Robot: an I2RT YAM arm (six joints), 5 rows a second.
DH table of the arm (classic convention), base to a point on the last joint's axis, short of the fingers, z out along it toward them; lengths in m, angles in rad. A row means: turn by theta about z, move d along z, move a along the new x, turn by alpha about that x. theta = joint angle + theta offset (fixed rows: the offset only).
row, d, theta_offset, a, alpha
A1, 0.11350, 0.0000, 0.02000, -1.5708
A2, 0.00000, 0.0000, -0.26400, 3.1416
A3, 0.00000, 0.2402, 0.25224, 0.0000
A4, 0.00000, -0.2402, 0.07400, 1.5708
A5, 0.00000, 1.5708, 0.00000, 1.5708
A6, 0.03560, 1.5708, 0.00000, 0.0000
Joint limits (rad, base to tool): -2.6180..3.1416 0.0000..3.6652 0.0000..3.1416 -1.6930..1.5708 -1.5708..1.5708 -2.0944..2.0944
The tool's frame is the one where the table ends.
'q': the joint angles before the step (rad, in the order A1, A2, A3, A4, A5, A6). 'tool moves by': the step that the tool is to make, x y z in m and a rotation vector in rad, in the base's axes. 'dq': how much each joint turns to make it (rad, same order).
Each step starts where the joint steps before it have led.
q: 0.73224 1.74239 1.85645 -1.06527 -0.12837 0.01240
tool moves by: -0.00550 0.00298 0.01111 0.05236 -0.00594 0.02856
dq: 0.01261 -0.00916 0.02440 0.00726 -0.03737 0.00802
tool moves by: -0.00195 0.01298 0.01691 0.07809 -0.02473 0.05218
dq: 0.02478 0.02899 0.08509 0.01638 -0.04808 0.00456
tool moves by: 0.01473 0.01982 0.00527 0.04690 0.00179 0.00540
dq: 0.00800 0.10148 0.14039 -0.00153 -0.02365 0.02633
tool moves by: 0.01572 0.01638 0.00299 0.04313 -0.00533 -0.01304
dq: 0.00078 0.09730 0.13508 0.00342 -0.00915 0.02977
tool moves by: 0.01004 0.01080 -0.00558 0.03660 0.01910 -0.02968
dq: 0.00115 0.04765 0.03618 0.03627 -0.00419 0.05149
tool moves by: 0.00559 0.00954 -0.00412 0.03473 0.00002 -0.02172
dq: 0.00685 0.02599 0.00848 0.05146 0.00533 0.03853
